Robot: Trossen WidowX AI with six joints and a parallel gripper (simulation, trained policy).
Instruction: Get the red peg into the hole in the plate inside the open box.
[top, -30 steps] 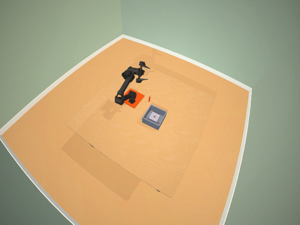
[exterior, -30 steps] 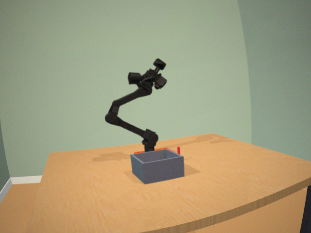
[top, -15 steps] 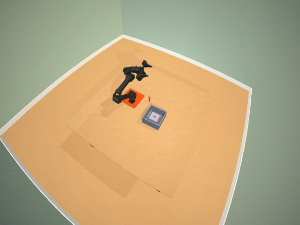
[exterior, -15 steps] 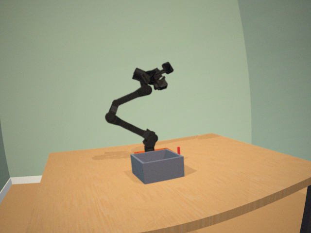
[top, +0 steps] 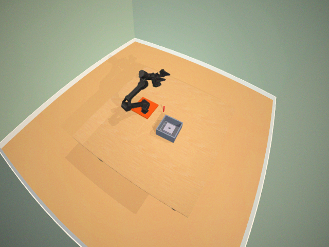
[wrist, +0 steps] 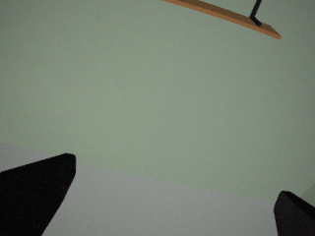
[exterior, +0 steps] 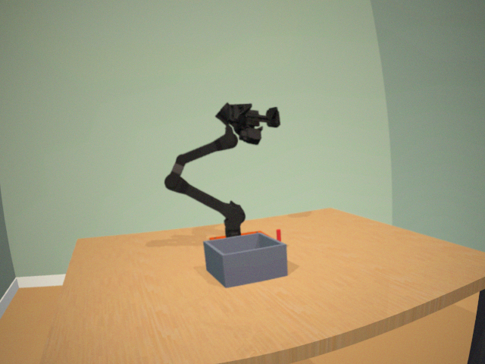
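Now: the red peg 3 cm behind my gripper tip, 2 cm to the left of it and 46 cm below it. Round my gripper tip: grey box (16 cm ahead, 13 cm to the right, 47 cm below); then light grey plate (16 cm ahead, 13 cm to the right, 45 cm below).
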